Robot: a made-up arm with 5 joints.
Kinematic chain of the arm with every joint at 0, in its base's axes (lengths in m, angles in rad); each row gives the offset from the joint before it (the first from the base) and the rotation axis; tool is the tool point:
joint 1: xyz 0 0 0.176 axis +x
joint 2: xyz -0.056 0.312 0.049 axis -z
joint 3: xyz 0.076 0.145 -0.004 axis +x
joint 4: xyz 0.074 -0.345 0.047 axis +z
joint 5: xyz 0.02 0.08 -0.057 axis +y
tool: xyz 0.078 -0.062 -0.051
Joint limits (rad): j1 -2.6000..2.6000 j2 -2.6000..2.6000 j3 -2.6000..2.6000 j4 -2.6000..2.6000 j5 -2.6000..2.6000
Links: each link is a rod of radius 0.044 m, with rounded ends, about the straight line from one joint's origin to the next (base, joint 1, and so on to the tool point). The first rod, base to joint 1, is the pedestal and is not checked.
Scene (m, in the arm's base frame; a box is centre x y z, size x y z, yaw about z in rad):
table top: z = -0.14
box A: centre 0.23 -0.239 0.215 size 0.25 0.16 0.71 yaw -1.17
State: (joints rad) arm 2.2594 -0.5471 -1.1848 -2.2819 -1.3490
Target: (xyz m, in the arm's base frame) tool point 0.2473 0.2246 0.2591
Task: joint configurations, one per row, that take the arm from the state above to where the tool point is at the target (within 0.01 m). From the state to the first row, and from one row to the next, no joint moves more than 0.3 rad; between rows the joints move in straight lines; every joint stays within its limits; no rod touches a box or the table.
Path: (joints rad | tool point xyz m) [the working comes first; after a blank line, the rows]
Joints at the target: 0.8223 -0.7877 0.3806 -1.7857 -0.8773
Straight joint move there: touches box A.

1: 2.0332 -0.7682 -1.1155 -2.3455 -1.5992 | 0.0067 -0.5784 0.3483
2: 1.8071 -0.9894 -1.0462 -2.4091 -1.8494 | -0.0014 -0.5107 0.4930
3: 1.5809 -1.2105 -0.9769 -2.4728 -2.0996 | -0.0101 -0.4063 0.6181
4: 1.3548 -1.4317 -0.9076 -2.5364 -2.3498 | -0.0211 -0.2702 0.7141
5: 1.1286 -1.6528 -0.8383 -2.6000 -2.6000 | -0.0366 -0.1103 0.7716
6: 1.0775 -1.5086 -0.6352 -2.4643 -2.3129 | 0.0514 -0.0677 0.7382
7: 1.0265 -1.3644 -0.4320 -2.3286 -2.0258 | 0.1353 -0.0232 0.6768
8: 0.9755 -1.2203 -0.2289 -2.1929 -1.7387 | 0.2045 0.0263 0.5888
9: 0.9244 -1.0761 -0.0257 -2.0571 -1.4515 | 0.2491 0.0832 0.4809
10: 0.8734 -0.9319 0.1774 -1.9214 -1.1644 | 0.2630 0.1490 0.3658
11: 0.8223 -0.7877 0.3806 -1.7857 -0.8773 | 0.2473 0.2246 0.2591

